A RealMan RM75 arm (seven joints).
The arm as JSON. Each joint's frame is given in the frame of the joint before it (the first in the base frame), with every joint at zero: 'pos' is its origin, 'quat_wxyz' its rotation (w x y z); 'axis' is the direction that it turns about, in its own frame. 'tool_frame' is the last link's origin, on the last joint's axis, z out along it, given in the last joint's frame.
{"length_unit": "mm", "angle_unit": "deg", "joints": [
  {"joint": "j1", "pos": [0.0, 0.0, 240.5], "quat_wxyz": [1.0, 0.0, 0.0, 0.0], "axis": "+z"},
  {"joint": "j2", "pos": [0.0, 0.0, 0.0], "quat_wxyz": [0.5, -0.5, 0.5, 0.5], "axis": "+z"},
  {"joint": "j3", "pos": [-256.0, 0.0, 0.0], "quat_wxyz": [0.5, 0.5, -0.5, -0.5], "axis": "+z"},
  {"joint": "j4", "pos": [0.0, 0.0, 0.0], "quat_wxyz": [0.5, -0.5, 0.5, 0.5], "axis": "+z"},
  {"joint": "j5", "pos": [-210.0, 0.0, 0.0], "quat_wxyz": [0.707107, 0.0, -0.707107, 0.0], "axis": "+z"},
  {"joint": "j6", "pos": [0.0, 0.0, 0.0], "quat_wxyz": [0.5, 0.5, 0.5, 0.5], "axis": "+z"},
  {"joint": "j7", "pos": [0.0, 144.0, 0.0], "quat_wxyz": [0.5, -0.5, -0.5, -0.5], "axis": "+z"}
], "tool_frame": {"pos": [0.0, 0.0, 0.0], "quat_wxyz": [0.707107, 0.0, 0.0, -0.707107]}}
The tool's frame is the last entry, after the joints.
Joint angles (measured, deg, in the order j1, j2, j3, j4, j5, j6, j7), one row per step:
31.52 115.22 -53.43 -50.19 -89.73 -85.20 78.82
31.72 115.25 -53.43 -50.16 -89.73 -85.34 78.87
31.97 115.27 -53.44 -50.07 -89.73 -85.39 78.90
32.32 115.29 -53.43 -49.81 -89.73 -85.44 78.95
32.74 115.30 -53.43 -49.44 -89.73 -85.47 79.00
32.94 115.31 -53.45 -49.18 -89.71 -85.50 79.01
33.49 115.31 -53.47 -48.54 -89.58 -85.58 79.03
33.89 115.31 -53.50 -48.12 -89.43 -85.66 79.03
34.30 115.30 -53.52 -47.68 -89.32 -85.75 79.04
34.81 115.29 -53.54 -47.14 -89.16 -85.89 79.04
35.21 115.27 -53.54 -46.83 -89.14 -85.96 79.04
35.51 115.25 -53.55 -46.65 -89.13 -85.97 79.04
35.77 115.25 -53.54 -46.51 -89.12 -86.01 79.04
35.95 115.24 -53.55 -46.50 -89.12 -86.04 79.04
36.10 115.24 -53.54 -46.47 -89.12 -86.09 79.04
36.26 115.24 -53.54 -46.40 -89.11 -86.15 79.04
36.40 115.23 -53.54 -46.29 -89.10 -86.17 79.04
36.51 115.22 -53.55 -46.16 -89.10 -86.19 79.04
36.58 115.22 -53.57 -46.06 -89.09 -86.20 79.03
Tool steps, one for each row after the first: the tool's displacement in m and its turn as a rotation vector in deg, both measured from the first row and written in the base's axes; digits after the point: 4 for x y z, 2 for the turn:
-0.0014 0.0003 -0.0003 -0.16 0.08 0.24
-0.0029 0.0008 -0.0008 -0.29 0.14 0.44
-0.0046 0.0017 -0.0015 -0.52 0.27 0.59
-0.0064 0.0027 -0.0026 -0.80 0.42 0.73
-0.0071 0.0030 -0.0034 -1.00 0.53 0.77
-0.0093 0.0042 -0.0049 -1.43 0.86 0.92
-0.0112 0.0050 -0.0059 -1.72 1.13 1.10
-0.0129 0.0058 -0.0069 -2.03 1.37 1.26
-0.0152 0.0067 -0.0081 -2.42 1.68 1.50
-0.0171 0.0076 -0.0088 -2.65 1.78 1.73
-0.0186 0.0084 -0.0091 -2.76 1.82 1.91
-0.0200 0.0090 -0.0095 -2.87 1.88 2.09
-0.0212 0.0094 -0.0095 -2.90 1.87 2.29
-0.0221 0.0097 -0.0095 -2.95 1.89 2.45
-0.0231 0.0100 -0.0097 -3.04 1.92 2.60
-0.0237 0.0103 -0.0099 -3.11 1.96 2.67
-0.0241 0.0105 -0.0103 -3.21 1.99 2.70
-0.0244 0.0106 -0.0106 -3.28 2.01 2.72

